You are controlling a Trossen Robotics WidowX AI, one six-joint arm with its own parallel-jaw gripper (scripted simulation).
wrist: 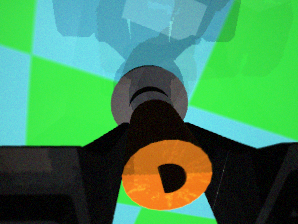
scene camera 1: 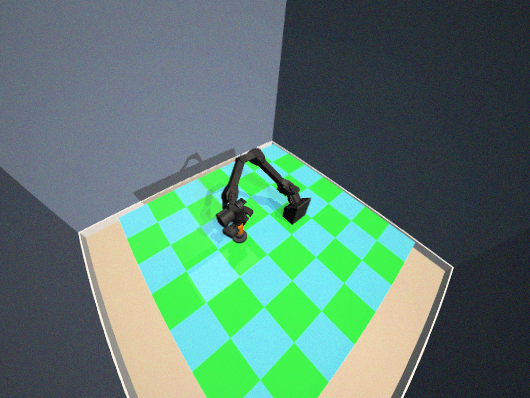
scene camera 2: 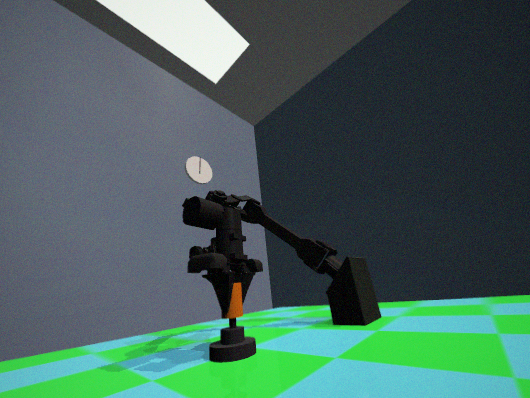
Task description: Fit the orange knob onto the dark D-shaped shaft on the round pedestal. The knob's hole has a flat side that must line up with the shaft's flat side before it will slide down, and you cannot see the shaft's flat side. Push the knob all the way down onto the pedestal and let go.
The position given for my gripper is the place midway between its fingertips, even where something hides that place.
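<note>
A pedestal [scene camera 2: 233, 345] is there for me to see, and the same pedestal [wrist: 147, 82] shows in my wrist view too. As for my gripper [scene camera 2: 232, 311], I see it as well, and the wrist view also has my gripper [wrist: 155, 128].
</note>
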